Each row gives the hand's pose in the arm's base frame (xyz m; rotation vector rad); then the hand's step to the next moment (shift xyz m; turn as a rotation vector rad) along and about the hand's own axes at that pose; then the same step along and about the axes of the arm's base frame.
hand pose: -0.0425 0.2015 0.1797 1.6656 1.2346 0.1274
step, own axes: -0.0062 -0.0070 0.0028 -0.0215 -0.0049 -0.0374
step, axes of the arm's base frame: -0.0058 -0.0068 -0.0039 -0.0355 0.0076 0.0238
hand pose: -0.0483 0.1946 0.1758 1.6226 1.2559 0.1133
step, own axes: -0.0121 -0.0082 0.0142 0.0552 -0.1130 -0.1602
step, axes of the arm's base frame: -0.0022 -0.0190 -0.0069 -0.1465 0.1365 -0.0370
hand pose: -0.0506 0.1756 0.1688 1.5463 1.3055 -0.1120
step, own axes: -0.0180 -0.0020 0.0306 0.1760 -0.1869 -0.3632
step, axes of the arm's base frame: 0.0072 -0.0347 -0.0031 -0.2595 0.3539 -0.0726
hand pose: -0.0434 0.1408 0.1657 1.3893 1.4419 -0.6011
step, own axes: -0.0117 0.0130 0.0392 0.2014 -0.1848 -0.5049
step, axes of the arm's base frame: 0.0225 -0.0366 -0.0006 -0.2977 0.4892 -0.0416
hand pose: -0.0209 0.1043 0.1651 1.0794 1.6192 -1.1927
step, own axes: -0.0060 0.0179 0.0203 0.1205 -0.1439 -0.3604
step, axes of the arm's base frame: 0.0213 -0.0175 -0.0030 -0.2173 0.3433 -0.0046
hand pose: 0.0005 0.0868 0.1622 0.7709 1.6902 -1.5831
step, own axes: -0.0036 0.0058 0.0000 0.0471 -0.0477 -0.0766
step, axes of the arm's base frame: 0.0068 0.0006 -0.0005 -0.0726 0.0709 -0.0083
